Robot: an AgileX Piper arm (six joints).
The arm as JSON. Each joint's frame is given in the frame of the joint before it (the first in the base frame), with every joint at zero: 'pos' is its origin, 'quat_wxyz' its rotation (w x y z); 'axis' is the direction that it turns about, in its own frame. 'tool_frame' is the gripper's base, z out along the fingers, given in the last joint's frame.
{
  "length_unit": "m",
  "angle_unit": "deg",
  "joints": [
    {
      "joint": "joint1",
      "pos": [
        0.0,
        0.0,
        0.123
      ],
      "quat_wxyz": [
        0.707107,
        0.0,
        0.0,
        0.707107
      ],
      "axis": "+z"
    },
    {
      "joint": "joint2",
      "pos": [
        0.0,
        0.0,
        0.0
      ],
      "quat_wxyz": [
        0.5,
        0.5,
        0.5,
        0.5
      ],
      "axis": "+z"
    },
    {
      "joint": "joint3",
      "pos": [
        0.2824,
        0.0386,
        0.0
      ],
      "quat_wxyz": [
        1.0,
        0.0,
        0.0,
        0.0
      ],
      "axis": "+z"
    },
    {
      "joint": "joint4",
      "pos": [
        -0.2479,
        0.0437,
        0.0
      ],
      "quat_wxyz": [
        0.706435,
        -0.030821,
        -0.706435,
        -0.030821
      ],
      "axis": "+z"
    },
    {
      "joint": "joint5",
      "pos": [
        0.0,
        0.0,
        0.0
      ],
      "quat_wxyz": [
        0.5,
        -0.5,
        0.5,
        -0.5
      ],
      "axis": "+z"
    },
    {
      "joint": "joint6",
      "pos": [
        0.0,
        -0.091,
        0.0
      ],
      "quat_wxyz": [
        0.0,
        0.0,
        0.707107,
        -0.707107
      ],
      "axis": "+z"
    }
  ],
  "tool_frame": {
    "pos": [
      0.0,
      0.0,
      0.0
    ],
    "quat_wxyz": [
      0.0,
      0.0,
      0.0,
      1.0
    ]
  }
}
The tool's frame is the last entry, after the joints.
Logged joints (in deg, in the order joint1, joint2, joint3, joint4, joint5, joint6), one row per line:
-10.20, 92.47, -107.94, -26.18, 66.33, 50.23
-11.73, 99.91, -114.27, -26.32, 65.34, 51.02
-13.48, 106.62, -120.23, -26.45, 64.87, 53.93
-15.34, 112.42, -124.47, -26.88, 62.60, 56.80
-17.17, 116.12, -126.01, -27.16, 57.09, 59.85
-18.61, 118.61, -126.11, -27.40, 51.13, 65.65
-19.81, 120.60, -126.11, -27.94, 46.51, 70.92
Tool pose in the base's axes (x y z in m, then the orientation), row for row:
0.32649, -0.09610, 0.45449, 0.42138, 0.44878, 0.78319, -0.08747
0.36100, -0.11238, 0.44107, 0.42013, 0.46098, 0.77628, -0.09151
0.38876, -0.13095, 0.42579, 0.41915, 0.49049, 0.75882, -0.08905
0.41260, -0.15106, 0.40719, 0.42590, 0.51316, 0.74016, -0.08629
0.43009, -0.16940, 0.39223, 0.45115, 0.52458, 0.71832, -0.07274
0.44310, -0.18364, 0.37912, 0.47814, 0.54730, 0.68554, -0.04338
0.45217, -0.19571, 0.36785, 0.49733, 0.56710, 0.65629, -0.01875
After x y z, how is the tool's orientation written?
As a quaternion, w x y z.
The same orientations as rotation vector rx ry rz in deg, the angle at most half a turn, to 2 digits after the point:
64.41, 112.40, -12.55
66.20, 111.48, -13.14
70.47, 109.02, -12.79
73.50, 106.01, -12.36
74.28, 101.71, -10.30
76.57, 95.91, -6.07
78.67, 91.04, -2.60

